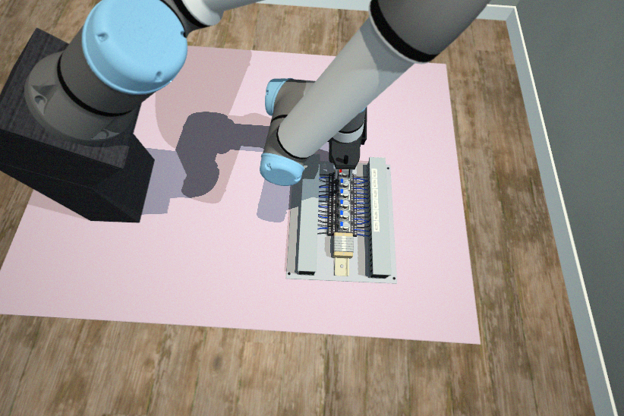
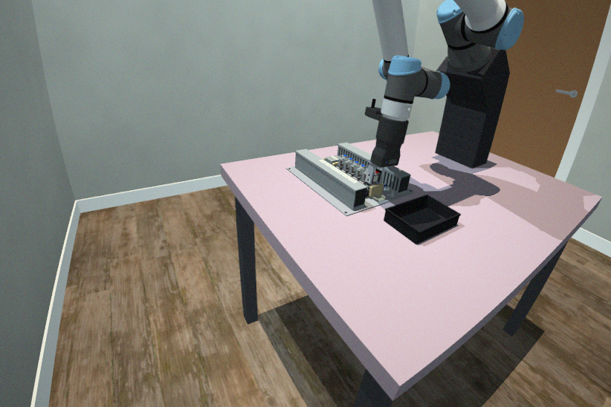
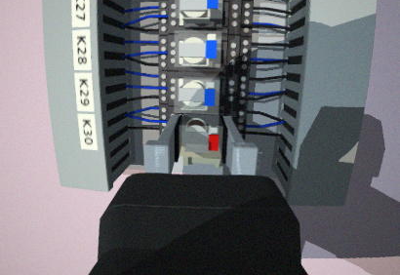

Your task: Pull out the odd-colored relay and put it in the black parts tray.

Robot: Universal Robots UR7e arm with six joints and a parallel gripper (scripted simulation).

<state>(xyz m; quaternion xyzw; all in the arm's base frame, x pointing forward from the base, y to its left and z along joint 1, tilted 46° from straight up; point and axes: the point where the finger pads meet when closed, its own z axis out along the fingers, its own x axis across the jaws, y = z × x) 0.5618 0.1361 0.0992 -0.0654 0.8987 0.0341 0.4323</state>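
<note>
Right now the red-button relay is 1 cm below my hand. Also, from my hand: black parts tray (5 cm behind, 17 cm to the left, 4 cm below); grey relay panel (2 cm ahead, 10 cm to the right, 3 cm below).
</note>
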